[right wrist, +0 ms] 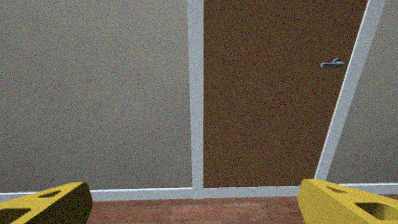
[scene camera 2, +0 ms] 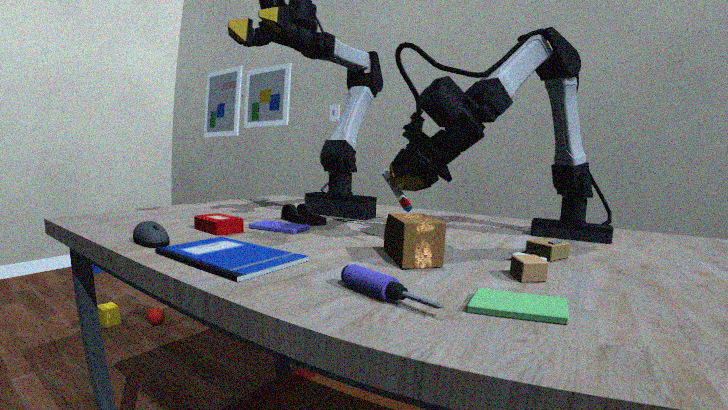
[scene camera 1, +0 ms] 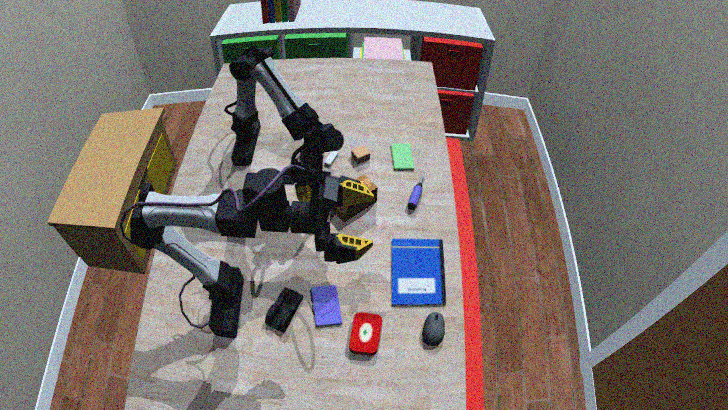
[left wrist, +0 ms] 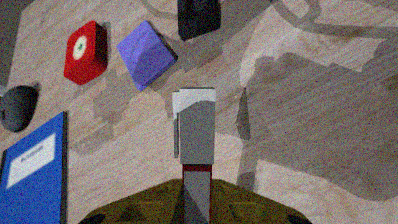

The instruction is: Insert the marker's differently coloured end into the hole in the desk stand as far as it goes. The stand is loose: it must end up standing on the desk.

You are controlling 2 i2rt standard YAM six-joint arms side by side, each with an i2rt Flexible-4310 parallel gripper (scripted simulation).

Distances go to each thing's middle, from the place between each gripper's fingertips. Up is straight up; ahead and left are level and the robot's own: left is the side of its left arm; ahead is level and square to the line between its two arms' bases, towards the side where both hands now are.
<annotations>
My left gripper (scene camera 2: 393, 185) is now 12 cm short of the brown block-shaped stand (scene camera 2: 412, 240), 8 cm to the right of it and 8 cm above it. Round my left hand: purple pad (scene camera 1: 326, 305) (4 cm ahead, 25 cm to the right, 11 cm below); then mouse (scene camera 2: 149, 233) (32 cm ahead, 33 cm to the right, 10 cm below).
The purple pad is 440 mm below my right hand (scene camera 1: 373, 220), 100 mm behind it and 40 mm to the left of it. Round my right hand: brown block-shaped stand (410 mm below, 370 mm to the left, 10 mm behind); mouse (430 mm below, 180 mm ahead, 40 mm to the right).
</annotations>
